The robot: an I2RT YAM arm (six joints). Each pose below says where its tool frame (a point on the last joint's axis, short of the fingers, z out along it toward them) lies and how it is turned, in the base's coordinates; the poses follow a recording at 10 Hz.
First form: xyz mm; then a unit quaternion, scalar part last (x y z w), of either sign.
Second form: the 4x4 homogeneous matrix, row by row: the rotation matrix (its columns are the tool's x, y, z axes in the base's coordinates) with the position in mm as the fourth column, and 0 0 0 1 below. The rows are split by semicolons. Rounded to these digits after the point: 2 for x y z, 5 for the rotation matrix.
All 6 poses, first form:
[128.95 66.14 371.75 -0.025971 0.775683 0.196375 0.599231]
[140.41 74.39 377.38 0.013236 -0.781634 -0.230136 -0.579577]
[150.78 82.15 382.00 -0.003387 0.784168 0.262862 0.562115]
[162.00 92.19 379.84 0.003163 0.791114 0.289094 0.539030]
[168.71 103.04 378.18 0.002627 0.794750 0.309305 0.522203]
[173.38 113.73 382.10 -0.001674 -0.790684 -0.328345 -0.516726]
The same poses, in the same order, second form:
-0.28050 -0.27564 0.91943 128.95; 0.19506 0.92152 0.33577 66.14; -0.93983 0.27352 -0.20472 371.75; 0 0 0 1
-0.32783 -0.28745 0.89994 140.41; 0.24607 0.89372 0.37511 74.39; -0.91213 0.34442 -0.22226 377.38; 0 0 0 1
-0.36803 -0.30083 0.87980 150.78; 0.29021 0.86178 0.41606 82.15; -0.88337 0.40845 -0.22986 382.00; 0 0 0 1
-0.41887 -0.30666 0.85470 162.00; 0.31667 0.83283 0.45400 92.19; -0.85104 0.46082 -0.25174 379.84; 0 0 0 1
-0.45459 -0.31886 0.83167 168.71; 0.32722 0.80865 0.48890 103.04; -0.82842 0.49438 -0.26327 378.18; 0 0 0 1
-0.46598 -0.33668 0.81823 173.38; 0.34198 0.78437 0.51750 113.73; -0.81603 0.52096 -0.25037 382.10; 0 0 0 1

